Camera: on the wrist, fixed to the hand. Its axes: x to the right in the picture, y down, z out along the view.
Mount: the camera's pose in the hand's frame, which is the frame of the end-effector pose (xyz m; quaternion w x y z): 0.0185 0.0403 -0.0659 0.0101 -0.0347 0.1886 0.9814
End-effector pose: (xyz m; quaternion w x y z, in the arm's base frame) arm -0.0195 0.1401 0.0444 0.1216 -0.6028 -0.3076 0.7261
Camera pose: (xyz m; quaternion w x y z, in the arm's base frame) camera 0.0464 0.1385 0.0001 0.6743 0.4491 -0.5862 -0.0023
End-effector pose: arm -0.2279 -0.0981 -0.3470 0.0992 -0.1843 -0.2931 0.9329
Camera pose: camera -0.2214 -0.0916 -0.4259 0.8656 0.4689 -0.1642 -0.0618
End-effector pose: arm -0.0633 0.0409 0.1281 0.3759 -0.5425 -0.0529 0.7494
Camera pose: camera -0.0299 0.0020 0.0674 0.7405 0.2118 -0.5768 -0.2723
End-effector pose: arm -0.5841 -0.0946 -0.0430 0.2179 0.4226 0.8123 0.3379
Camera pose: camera -0.6146 -0.0865 0.0299 0.4679 -0.7301 0.3771 -0.3251
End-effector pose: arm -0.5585 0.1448 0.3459 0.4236 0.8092 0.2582 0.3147
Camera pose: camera -0.5880 0.1715 0.4146 0.3252 -0.1875 0.7226 -0.5805
